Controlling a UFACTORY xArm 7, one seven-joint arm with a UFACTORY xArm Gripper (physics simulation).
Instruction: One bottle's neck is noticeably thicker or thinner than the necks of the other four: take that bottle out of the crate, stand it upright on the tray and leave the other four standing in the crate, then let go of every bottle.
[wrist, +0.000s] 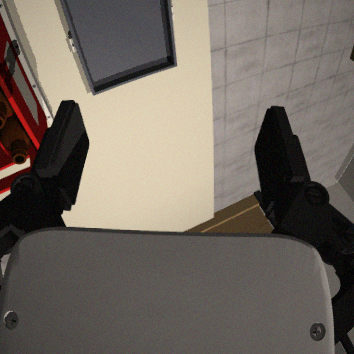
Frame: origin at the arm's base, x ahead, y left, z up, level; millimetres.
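Where they show: gripper, fingertip midpoint: (171, 121).
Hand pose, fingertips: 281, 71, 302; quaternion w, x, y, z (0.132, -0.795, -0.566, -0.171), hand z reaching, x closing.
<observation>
Each offset is from my fingertips to the centre of the thing, as dx, dy, dz. "*": to the spot under its first point. Level surfaces: height alone.
My gripper (171, 121) is open, with its two black fingers wide apart and no thing between them. The red crate @(* +33, -148, -380) (5, 37) is cut off by the left edge of the wrist view, beyond the left finger. Inside it a brown bottle @(+184, -237, -346) (16, 140) shows its neck and mouth, and part of another brown bottle @(* +97, -198, -279) (2, 112) shows at the very edge. The rest of the crate and the other bottles do not show, so the necks cannot be compared. The dark grey tray @(* +192, +16, -426) (122, 40) lies at the top, right of the crate, beyond the fingertips; its top part is cut off.
The cream table top @(dz -432) (150, 150) runs under the tray and between the fingers. Its straight edge is at mid-view. Beyond that edge are a grey tiled surface (280, 60) and, lower down, brown boxes (237, 217). The grey gripper housing (170, 290) hides the bottom of the view.
</observation>
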